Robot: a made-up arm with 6 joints.
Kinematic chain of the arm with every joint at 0, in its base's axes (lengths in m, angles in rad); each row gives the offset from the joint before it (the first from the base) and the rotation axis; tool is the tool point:
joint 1: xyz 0 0 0.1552 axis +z
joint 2: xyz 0 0 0 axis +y
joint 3: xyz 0 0 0.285 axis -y
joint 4: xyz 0 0 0 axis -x
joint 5: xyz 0.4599 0 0 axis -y
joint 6: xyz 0 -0.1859 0 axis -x
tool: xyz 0 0 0
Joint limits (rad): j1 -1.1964..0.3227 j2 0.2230..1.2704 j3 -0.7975..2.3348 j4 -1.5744..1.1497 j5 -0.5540..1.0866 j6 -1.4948..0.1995
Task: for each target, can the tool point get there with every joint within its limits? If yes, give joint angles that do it. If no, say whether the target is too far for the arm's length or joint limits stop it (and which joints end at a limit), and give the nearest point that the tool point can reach.
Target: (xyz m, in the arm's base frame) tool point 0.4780 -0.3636 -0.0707
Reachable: yes | joints -0.3678 1.1476 0.4968 -0.4497 0.9217 -1.3194
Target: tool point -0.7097 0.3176 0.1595
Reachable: no: joint limits stop it (at a limit: joint 1, joint 2, joint 3) | nearest point -0.1348 0.0279 -0.0951 | short by 0.692 m
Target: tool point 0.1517 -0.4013 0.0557
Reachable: yes | joints -0.9924 0.3520 -0.1632 -1.0511 -0.1576 0.0018
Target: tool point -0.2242 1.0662 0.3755
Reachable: no: too far | nearest point -0.1875 0.2693 0.7400 | short by 0.877 m
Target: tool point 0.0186 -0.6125 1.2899
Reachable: no: too far | nearest point 0.0332 -0.3622 0.8421 | short by 0.513 m
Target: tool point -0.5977 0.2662 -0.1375
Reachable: no: joint limits stop it (at a limit: joint 1, joint 2, joint 3) | nearest point -0.1443 0.0120 -0.1013 | short by 0.521 m
